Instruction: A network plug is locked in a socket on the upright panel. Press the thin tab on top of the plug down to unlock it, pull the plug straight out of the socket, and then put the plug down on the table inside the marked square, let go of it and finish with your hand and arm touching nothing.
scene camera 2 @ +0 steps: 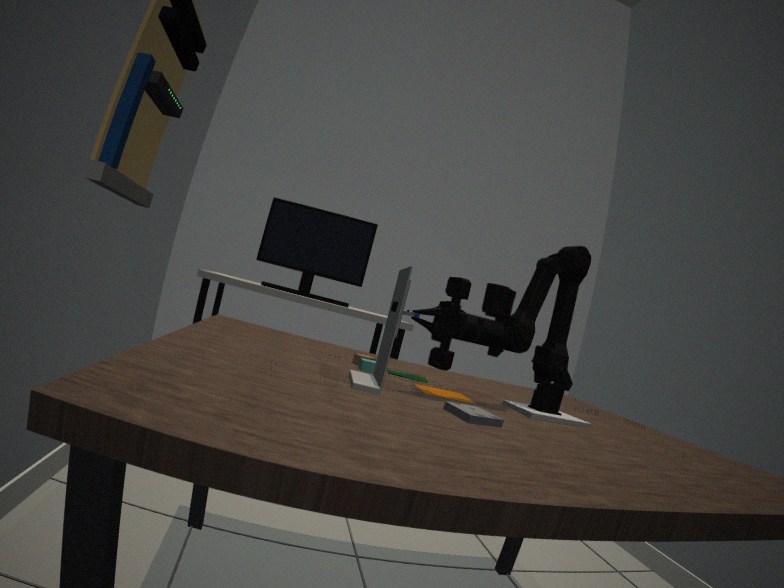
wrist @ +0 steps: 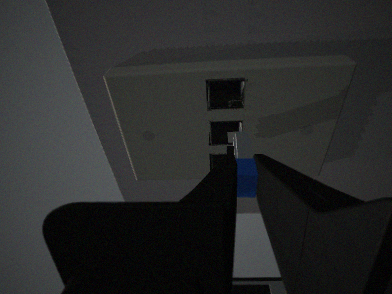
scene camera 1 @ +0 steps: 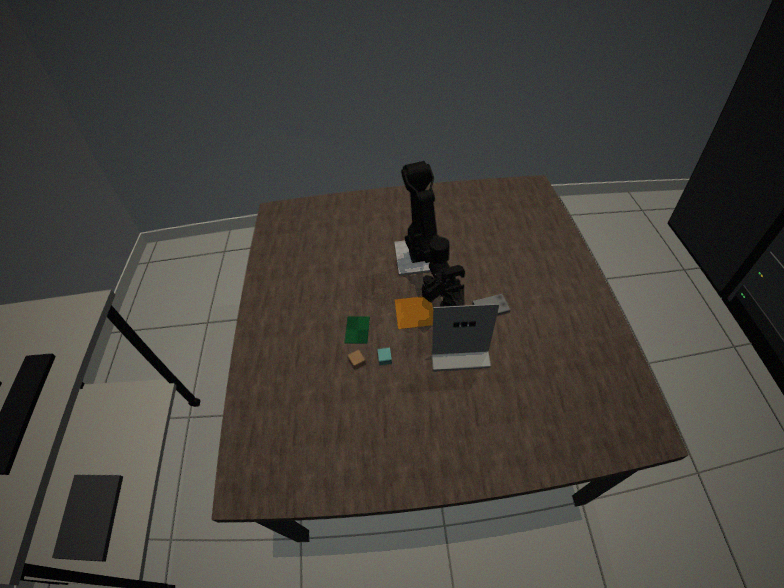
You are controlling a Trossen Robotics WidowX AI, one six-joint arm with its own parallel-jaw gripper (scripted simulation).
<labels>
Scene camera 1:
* my gripper: 462,314
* grey upright panel: 462,335
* orange flat square: 413,312
</labels>
